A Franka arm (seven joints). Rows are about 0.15 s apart.
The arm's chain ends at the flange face. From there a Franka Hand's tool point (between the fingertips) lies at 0.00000 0.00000 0.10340 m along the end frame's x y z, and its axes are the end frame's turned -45 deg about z.
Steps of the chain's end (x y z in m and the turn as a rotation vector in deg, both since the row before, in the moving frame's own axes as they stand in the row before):
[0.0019, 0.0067, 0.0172, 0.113, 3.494, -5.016]
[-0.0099, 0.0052, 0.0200, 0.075, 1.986, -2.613]
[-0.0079, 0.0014, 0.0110, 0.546, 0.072, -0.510]
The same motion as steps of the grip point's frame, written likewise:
[0.0014, 0.0102, 0.0170, -2.391, 2.551, -5.016]
[-0.0080, -0.0009, 0.0199, -1.351, 1.457, -2.613]
[-0.0058, -0.0052, 0.0110, 0.335, 0.437, -0.510]

